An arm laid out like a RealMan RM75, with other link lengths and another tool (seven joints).
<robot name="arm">
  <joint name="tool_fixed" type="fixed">
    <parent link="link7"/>
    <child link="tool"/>
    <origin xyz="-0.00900 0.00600 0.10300" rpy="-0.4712 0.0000 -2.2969"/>
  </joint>
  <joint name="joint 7" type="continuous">
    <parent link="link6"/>
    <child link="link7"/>
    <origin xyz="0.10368 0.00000 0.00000" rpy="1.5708 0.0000 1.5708"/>
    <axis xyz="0 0 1"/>
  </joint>
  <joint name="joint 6" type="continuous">
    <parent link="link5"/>
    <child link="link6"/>
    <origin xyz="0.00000 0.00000 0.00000" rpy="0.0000 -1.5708 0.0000"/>
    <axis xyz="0 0 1"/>
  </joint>
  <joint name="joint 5" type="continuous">
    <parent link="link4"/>
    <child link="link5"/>
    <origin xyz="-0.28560 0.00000 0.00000" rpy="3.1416 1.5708 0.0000"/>
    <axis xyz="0 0 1"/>
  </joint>
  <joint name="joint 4" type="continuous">
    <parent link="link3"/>
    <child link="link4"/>
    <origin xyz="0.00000 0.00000 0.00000" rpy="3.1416 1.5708 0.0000"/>
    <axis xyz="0 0 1"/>
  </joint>
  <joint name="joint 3" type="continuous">
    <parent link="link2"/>
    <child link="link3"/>
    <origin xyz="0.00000 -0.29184 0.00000" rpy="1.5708 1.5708 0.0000"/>
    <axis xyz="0 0 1"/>
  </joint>
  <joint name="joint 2" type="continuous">
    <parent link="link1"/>
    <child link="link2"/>
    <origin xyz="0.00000 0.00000 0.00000" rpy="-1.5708 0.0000 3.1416"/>
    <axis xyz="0 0 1"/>
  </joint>
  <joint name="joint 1" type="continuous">
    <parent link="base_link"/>
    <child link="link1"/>
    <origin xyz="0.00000 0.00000 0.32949" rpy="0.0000 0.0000 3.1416"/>
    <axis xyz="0 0 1"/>
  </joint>
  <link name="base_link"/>
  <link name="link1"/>
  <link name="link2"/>
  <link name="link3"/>
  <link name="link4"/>
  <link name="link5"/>
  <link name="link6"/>
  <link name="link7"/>
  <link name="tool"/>
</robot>
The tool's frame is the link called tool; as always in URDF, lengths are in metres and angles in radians. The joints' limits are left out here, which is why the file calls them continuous.
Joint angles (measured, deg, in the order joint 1, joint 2, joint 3, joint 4, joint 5, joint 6, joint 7), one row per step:
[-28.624, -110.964, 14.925, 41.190, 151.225, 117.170, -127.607]
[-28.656, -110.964, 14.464, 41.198, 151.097, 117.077, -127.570]
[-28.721, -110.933, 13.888, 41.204, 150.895, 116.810, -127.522]
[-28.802, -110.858, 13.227, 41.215, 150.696, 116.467, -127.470]
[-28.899, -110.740, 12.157, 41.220, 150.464, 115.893, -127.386]
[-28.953, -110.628, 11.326, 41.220, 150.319, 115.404, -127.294]
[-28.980, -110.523, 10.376, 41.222, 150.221, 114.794, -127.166]
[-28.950, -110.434, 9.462, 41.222, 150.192, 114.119, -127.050]
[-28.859, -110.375, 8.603, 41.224, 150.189, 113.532, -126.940]
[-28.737, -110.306, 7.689, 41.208, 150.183, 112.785, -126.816]
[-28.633, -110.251, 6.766, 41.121, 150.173, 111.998, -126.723]
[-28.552, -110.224, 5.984, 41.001, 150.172, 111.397, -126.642]
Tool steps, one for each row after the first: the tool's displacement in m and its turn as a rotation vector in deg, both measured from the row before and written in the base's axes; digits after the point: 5 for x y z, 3 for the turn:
[0.00007, 0.00101, 0.00066, 0.548, -0.207, 0.075]
[-0.00016, 0.00195, 0.00103, 0.830, -0.153, 0.093]
[-0.00045, 0.00237, 0.00153, 0.973, -0.093, 0.125]
[-0.00114, 0.00340, 0.00239, 1.511, -0.097, 0.281]
[-0.00127, 0.00253, 0.00203, 1.189, -0.006, 0.245]
[-0.00187, 0.00257, 0.00210, 1.335, 0.053, 0.337]
[-0.00246, 0.00210, 0.00188, 1.281, 0.138, 0.446]
[-0.00255, 0.00128, 0.00160, 1.140, 0.093, 0.481]
[-0.00321, 0.00144, 0.00170, 1.284, 0.178, 0.582]
[-0.00313, 0.00152, 0.00135, 1.264, 0.123, 0.627]
[-0.00238, 0.00104, 0.00081, 0.988, 0.009, 0.512]

